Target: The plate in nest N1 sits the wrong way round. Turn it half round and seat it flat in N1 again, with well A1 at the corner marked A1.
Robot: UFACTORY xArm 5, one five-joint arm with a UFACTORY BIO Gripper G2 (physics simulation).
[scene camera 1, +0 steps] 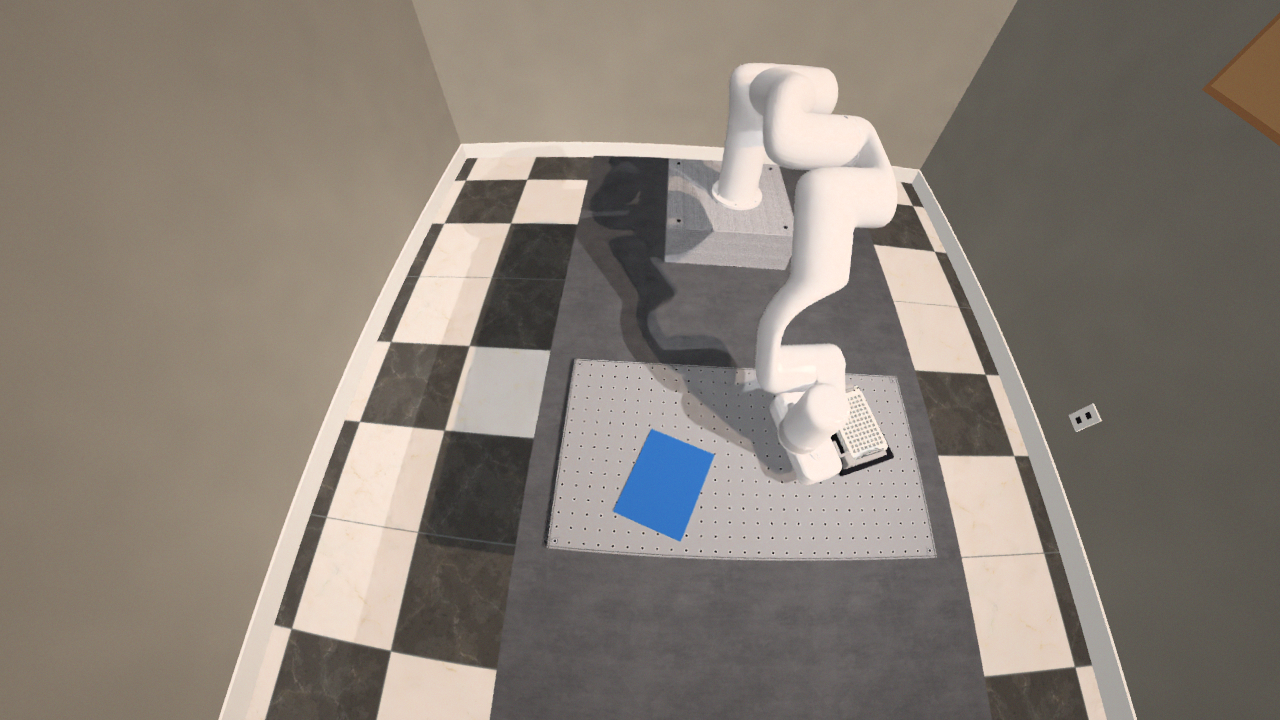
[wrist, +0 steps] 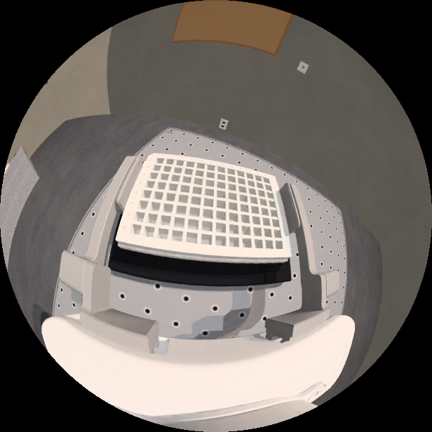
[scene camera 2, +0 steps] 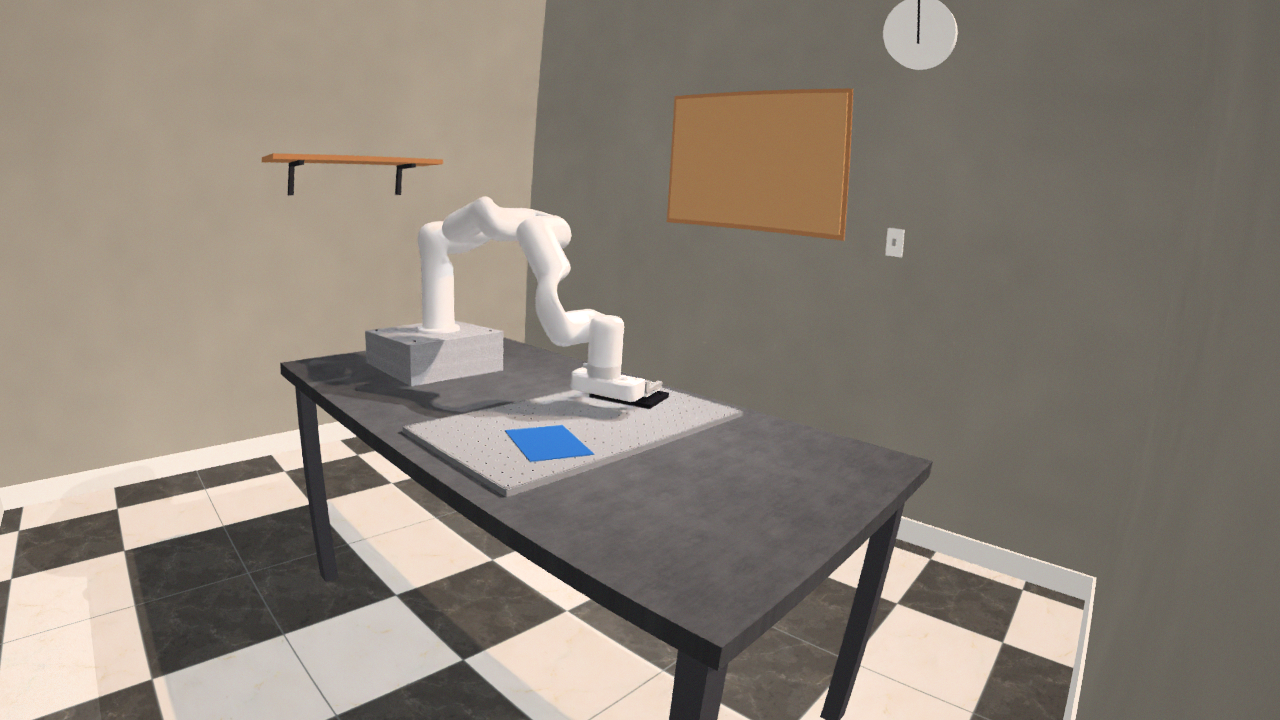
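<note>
A cream well plate [scene camera 1: 861, 422] [wrist: 210, 205] with a grid of square wells is held level, low over the black nest [scene camera 1: 872, 462] [scene camera 2: 657, 401] [wrist: 200, 273]. My gripper [scene camera 1: 861, 424] [wrist: 210, 199] is shut on the plate, with one finger at each short end. The nest's front wall shows below the plate's near edge in the wrist view. The plate hides the nest's inside, and I cannot tell whether its underside touches the nest. The corner mark A1 and the nest's label are not readable. In scene camera 2, my gripper's body hides most of the plate.
A flat blue sheet [scene camera 1: 664, 484] [scene camera 2: 548, 442] lies on the perforated board [scene camera 1: 769, 528] [scene camera 2: 474, 456] [wrist: 320, 220], left of the nest in scene camera 1. The arm's grey base block [scene camera 1: 729, 246] [scene camera 2: 456, 358] stands at the back of the dark table [scene camera 1: 742, 626] [scene camera 2: 760, 501].
</note>
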